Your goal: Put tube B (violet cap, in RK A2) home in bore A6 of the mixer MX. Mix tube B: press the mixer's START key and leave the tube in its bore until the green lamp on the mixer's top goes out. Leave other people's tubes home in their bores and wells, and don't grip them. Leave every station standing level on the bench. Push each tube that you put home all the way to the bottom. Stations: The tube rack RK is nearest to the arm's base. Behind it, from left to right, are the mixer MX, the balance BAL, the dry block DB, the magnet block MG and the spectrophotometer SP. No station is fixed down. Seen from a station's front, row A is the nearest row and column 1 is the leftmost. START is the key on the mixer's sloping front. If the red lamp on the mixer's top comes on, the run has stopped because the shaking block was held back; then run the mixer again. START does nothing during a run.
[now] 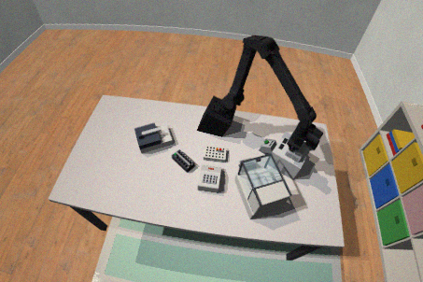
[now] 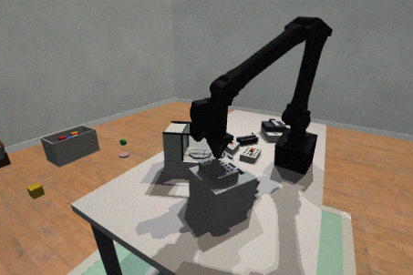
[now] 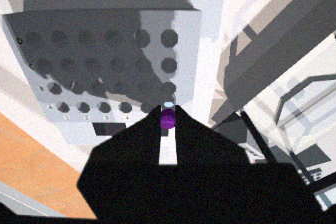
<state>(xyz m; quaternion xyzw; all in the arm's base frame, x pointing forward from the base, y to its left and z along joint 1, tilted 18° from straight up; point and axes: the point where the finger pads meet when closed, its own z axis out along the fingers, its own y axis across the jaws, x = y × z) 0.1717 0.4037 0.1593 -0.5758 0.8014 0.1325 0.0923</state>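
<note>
The tube B is 2 cm below my hand. The rest, counted from my hand: mixer block: 4 cm to the left, 3 cm below, 3 cm behind; then green start key: 13 cm to the right, 11 cm below, 9 cm behind; then print key: 21 cm to the right, 11 cm below, 7 cm ahead.
</note>
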